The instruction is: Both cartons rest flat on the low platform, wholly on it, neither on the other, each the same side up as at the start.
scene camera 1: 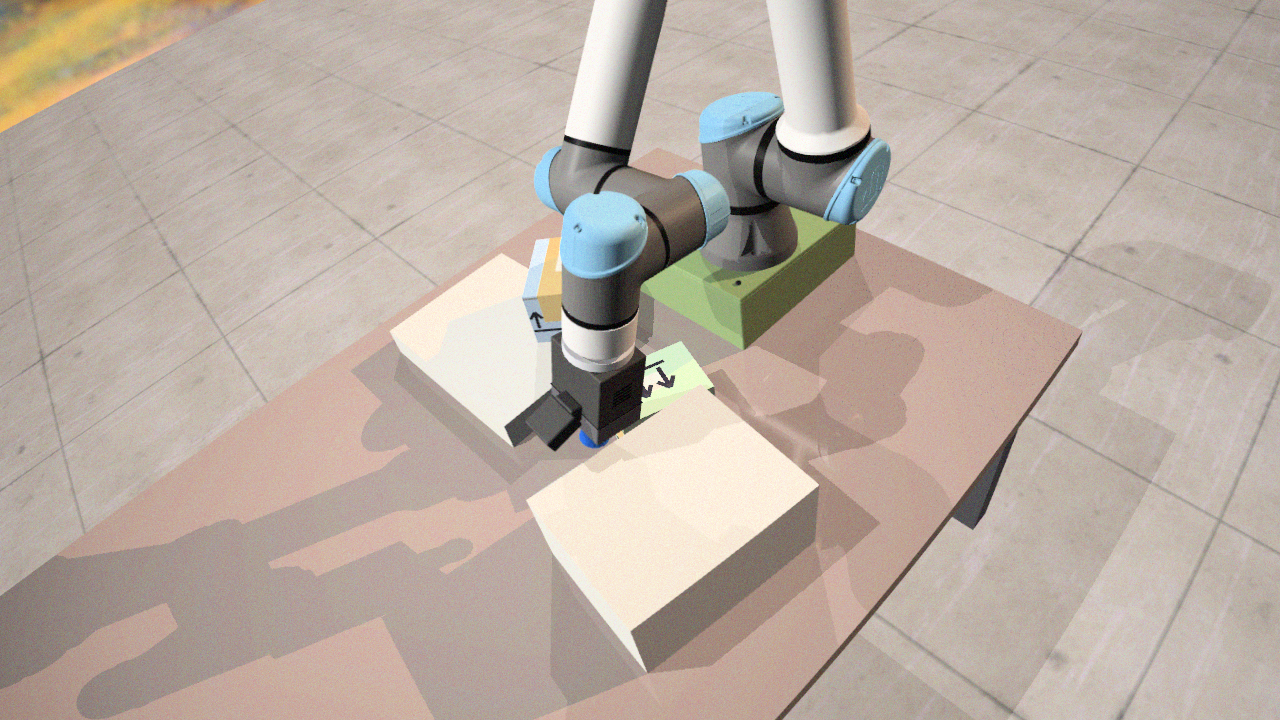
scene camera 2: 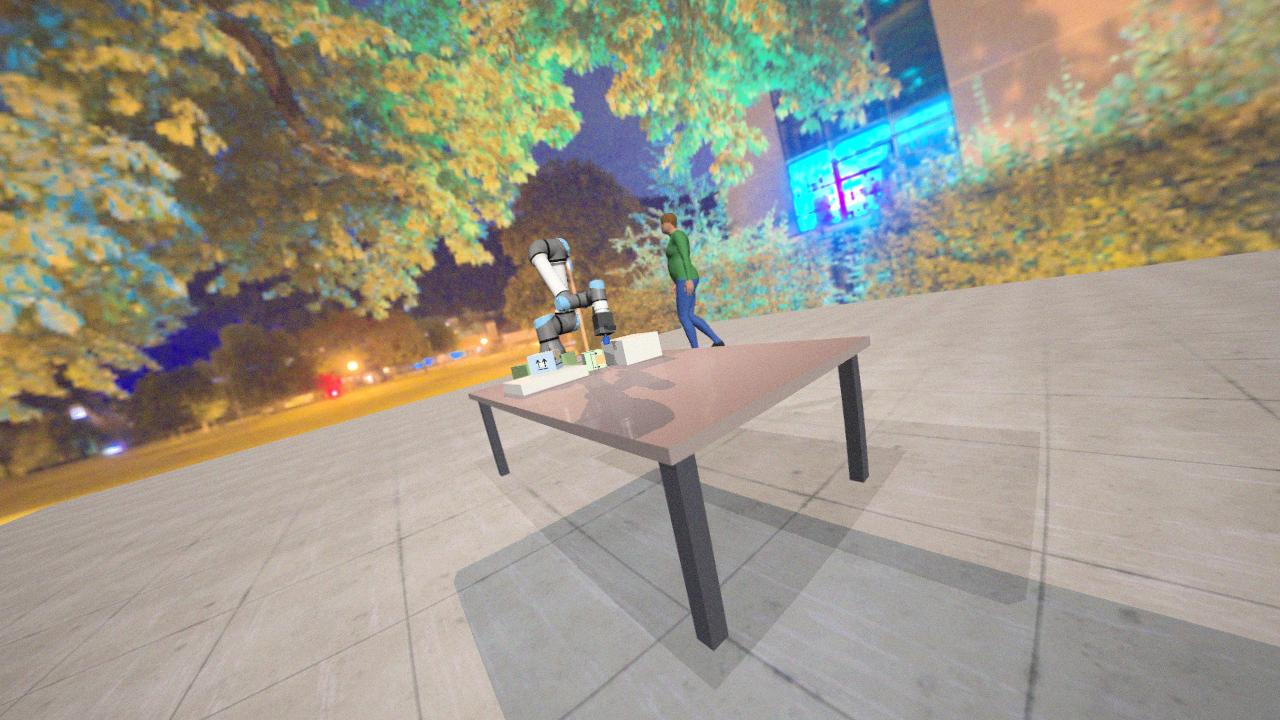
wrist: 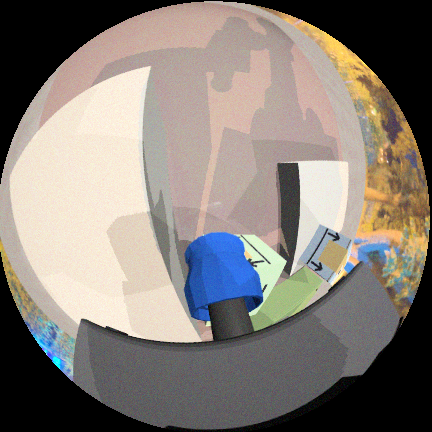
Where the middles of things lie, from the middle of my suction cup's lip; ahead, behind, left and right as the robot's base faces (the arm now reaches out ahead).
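Measured from my suction cup, the tall cream block (scene camera 1: pixel 665 530) is 20 mm ahead of it, 130 mm to the left of it and 70 mm below it. The low cream platform (scene camera 1: pixel 476 341) is 320 mm to the right of my suction cup, and it is also 100 mm behind my suction cup and 100 mm below it.
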